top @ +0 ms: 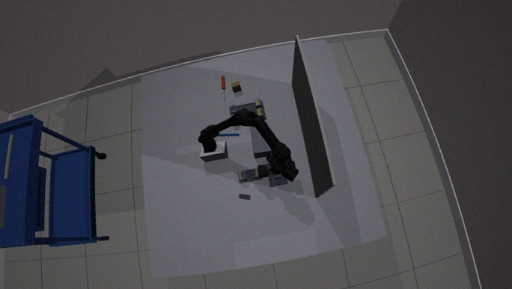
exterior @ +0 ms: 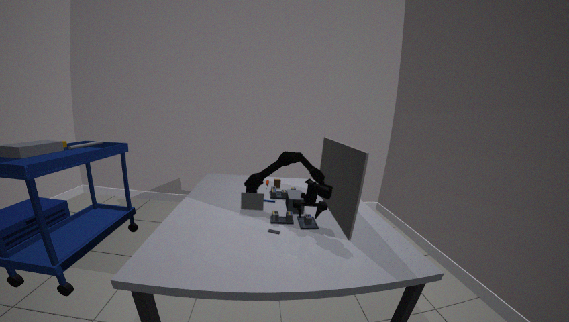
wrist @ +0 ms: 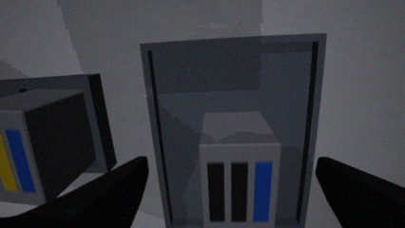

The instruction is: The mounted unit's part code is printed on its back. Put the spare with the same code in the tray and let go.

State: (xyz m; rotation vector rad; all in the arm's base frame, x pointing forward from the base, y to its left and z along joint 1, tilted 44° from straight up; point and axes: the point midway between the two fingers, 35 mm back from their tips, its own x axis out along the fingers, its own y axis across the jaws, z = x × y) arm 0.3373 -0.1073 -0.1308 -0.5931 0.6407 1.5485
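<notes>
My gripper tip is 3 cm above the dark tray. Round my gripper tip: tall dark panel 19 cm ahead, 19 cm to the left, 19 cm above; grey mounted unit 6 cm behind, 19 cm to the left, 2 cm above; small rack 14 cm behind, 1 cm to the left, 2 cm below.
</notes>
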